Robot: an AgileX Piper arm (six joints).
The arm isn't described. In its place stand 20 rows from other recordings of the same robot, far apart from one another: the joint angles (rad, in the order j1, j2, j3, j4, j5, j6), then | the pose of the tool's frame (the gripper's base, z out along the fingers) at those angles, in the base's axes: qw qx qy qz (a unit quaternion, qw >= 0); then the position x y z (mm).
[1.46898, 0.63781, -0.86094, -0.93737, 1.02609, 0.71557] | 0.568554, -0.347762, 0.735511, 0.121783, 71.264, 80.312, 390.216
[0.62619, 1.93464, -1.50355, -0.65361, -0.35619, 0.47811] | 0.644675, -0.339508, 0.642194, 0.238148, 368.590, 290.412, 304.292
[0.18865, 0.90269, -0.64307, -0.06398, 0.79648, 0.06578] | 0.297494, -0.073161, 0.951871, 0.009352, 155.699, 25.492, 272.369
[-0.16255, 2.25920, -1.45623, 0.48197, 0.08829, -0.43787] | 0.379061, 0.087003, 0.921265, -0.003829, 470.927, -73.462, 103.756
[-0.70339, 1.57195, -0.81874, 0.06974, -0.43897, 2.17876] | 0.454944, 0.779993, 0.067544, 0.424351, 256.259, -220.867, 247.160
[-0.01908, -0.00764, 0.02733, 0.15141, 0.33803, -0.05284] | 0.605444, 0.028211, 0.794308, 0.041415, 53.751, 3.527, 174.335
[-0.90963, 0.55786, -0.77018, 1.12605, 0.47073, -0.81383] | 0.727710, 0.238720, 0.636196, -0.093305, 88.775, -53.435, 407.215
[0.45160, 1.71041, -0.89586, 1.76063, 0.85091, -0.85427] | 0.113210, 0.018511, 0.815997, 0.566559, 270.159, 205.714, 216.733
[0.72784, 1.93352, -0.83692, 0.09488, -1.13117, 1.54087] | 0.328263, 0.303573, 0.590076, 0.672233, 287.724, 245.923, 183.623
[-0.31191, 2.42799, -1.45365, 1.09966, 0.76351, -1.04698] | 0.190916, 0.059345, 0.935751, 0.290516, 429.868, -79.694, 29.137
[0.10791, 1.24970, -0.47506, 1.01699, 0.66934, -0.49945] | 0.157869, 0.071765, 0.932616, 0.316472, 185.290, 68.377, 192.796
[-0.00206, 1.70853, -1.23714, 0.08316, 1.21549, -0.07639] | 0.012896, 0.022109, -0.998900, -0.039295, 315.232, 6.437, 233.136
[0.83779, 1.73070, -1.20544, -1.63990, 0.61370, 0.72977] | 0.519567, -0.504551, 0.633097, -0.273251, 298.730, 253.658, 280.916
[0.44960, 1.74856, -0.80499, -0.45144, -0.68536, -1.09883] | 0.593973, -0.681224, 0.376555, -0.203315, 308.038, 176.548, 199.827
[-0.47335, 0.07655, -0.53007, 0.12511, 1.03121, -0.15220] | 0.507597, 0.136819, 0.844946, -0.098450, 8.888, 6.393, 288.680
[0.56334, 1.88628, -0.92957, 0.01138, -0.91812, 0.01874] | 0.693799, -0.180045, 0.665810, 0.207182, 333.390, 209.600, 206.510
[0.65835, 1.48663, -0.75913, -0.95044, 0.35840, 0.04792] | 0.330477, -0.605205, 0.703722, -0.171135, 242.280, 154.560, 209.679
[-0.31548, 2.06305, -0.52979, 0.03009, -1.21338, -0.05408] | 0.608190, 0.114979, 0.775949, -0.121604, 292.972, -98.318, 86.567
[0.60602, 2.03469, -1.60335, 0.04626, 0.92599, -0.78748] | 0.150958, -0.625903, 0.765122, 0.006708, 352.606, 248.452, 207.530
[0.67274, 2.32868, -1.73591, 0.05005, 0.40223, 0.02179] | 0.300236, -0.284647, 0.901574, 0.126485, 396.381, 318.085, 127.674
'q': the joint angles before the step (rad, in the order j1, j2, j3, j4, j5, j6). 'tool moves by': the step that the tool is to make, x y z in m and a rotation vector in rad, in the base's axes. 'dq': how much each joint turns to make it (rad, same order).
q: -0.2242, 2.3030, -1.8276, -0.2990, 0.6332, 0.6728
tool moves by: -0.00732, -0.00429, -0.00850, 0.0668, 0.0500, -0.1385
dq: -0.0082, 0.0103, 0.0000, -0.0001, 0.0806, 0.1275
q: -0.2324, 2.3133, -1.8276, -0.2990, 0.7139, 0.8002
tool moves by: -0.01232, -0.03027, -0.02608, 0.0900, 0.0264, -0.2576
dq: -0.0633, 0.0494, 0.0000, 0.0000, 0.0424, 0.2058
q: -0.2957, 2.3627, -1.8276, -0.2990, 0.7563, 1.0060
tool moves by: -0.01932, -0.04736, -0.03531, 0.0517, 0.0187, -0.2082
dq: -0.1032, 0.0717, 0.0000, -0.0006, -0.0133, 0.1186
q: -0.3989, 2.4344, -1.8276, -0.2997, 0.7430, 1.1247
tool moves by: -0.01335, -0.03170, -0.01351, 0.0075, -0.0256, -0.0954
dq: -0.0704, 0.0294, 0.0000, -0.0025, -0.0435, 0.0403
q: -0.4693, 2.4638, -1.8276, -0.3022, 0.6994, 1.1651
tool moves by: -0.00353, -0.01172, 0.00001, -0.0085, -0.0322, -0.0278
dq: -0.0250, 0.0019, 0.0000, -0.0031, -0.0332, 0.0140
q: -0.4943, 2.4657, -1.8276, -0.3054, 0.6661, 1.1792
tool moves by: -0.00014, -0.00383, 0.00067, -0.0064, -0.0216, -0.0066
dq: -0.0077, 0.0000, 0.0001, -0.0010, -0.0220, 0.0056
